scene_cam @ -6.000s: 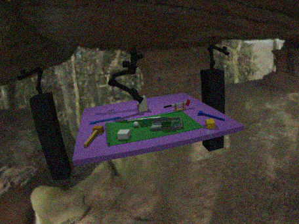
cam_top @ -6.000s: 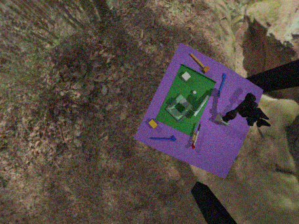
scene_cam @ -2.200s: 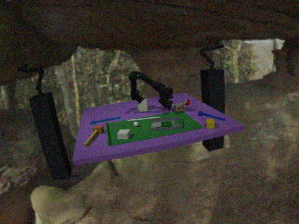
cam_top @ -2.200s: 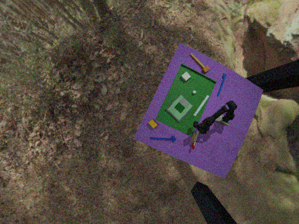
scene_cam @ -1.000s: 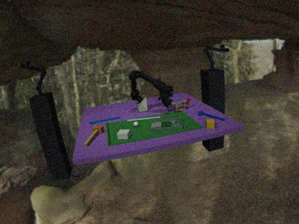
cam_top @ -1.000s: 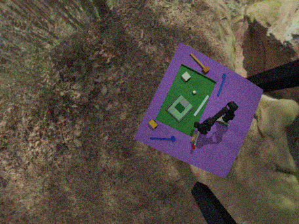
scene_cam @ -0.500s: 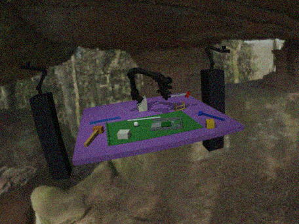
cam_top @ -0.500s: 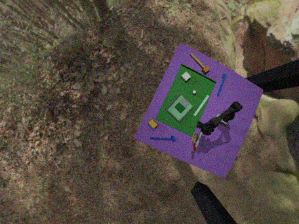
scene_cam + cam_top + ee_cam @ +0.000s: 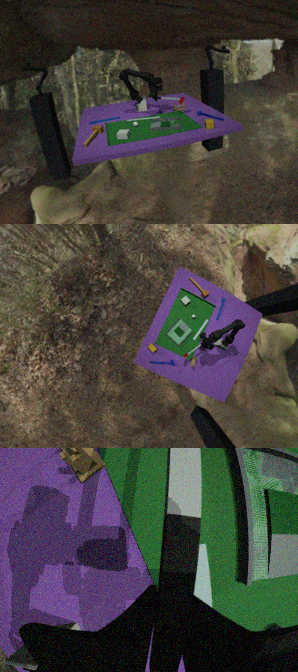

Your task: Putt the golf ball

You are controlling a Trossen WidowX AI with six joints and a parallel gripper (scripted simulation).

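Right now my gripper tip is 3 cm short of the white strip, 15 cm to the left of it and 14 cm above it. From my gripper tip the other things lie so: white golf ball: 18 cm ahead, 24 cm to the right, 12 cm below; yellow block: 45 cm ahead, 31 cm to the left, 12 cm below.
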